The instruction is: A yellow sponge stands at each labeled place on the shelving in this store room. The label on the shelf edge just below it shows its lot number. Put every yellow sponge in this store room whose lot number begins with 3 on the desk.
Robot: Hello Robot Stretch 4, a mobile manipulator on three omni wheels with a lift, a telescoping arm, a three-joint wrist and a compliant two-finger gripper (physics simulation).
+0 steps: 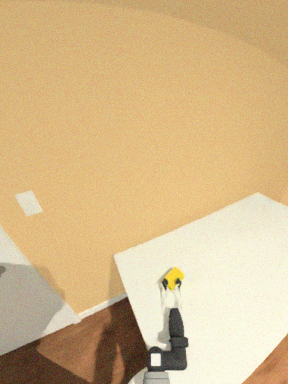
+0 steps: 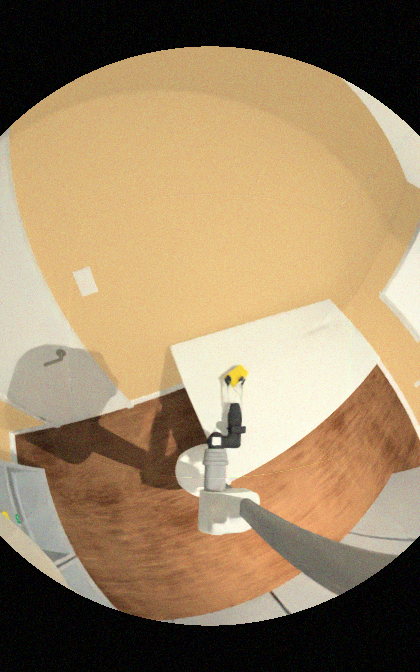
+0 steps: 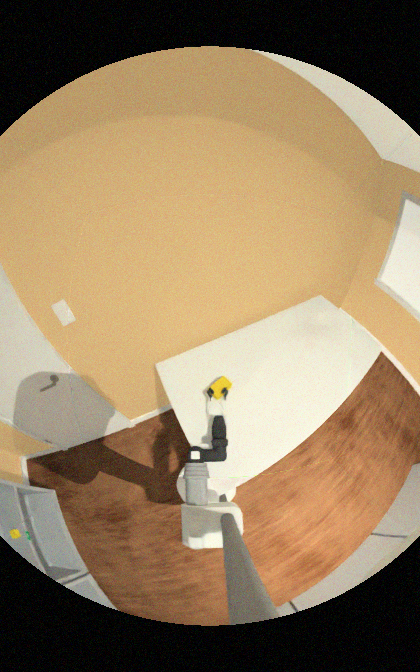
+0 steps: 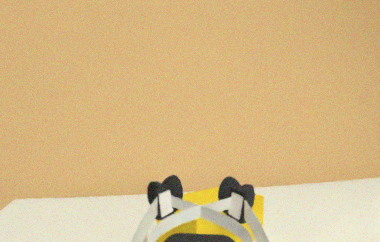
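Pixels of known places: gripper, between the fingertips: (image 1: 171, 278) (image 3: 217, 387) (image 4: 201, 189); robot's base, origin of its link: (image 3: 207, 482).
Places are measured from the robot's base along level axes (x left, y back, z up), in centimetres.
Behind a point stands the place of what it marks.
Note:
A yellow sponge (image 1: 174, 276) @[x -11.2, y -49.5, z 74.4 cm] (image 2: 237, 374) (image 3: 220, 387) @[x -11.0, y -48.4, z 74.4 cm] (image 4: 202, 196) @[x -9.7, y -49.8, z 74.5 cm] is held between the two black fingertips of my gripper (image 1: 172, 283) @[x -9.5, y -48.1, z 75.5 cm] (image 2: 235, 381) (image 3: 217, 393) @[x -9.5, y -48.1, z 75.5 cm] (image 4: 201, 189) @[x -9.5, y -48.1, z 75.5 cm], which is shut on it. The sponge is over the left part of the white desk (image 1: 215, 300) @[x -30.5, y -38.6, z 69.3 cm] (image 2: 300, 360) (image 3: 280, 380) @[x -43.6, y -51.9, z 69.3 cm] (image 4: 320, 210) @[x -31.0, y -65.5, z 69.3 cm], with its shadow close beside it. It is low; whether it touches the top I cannot tell. Another small yellow thing, seemingly a sponge (image 2: 5, 514) (image 3: 15, 534), shows in the shelving at the lower left. No lot number is readable.
Grey-blue shelving (image 2: 37, 500) (image 3: 47, 515) @[x 151.4, y 71.5, z 4.9 cm] with a small green thing (image 2: 18, 518) (image 3: 28, 536) stands at the lower left. A tan wall (image 1: 125, 125) @[x 9.4, y -79.1, z 144.0 cm] rises behind the desk. A pale door with a handle (image 2: 61, 353) (image 3: 54, 378) @[x 74.4, y -42.3, z 90.3 cm] is at the left. Brown floor (image 2: 150, 560) (image 3: 150, 565) @[x 47.0, y 85.9, z -2.7 cm] surrounds the arm's base.

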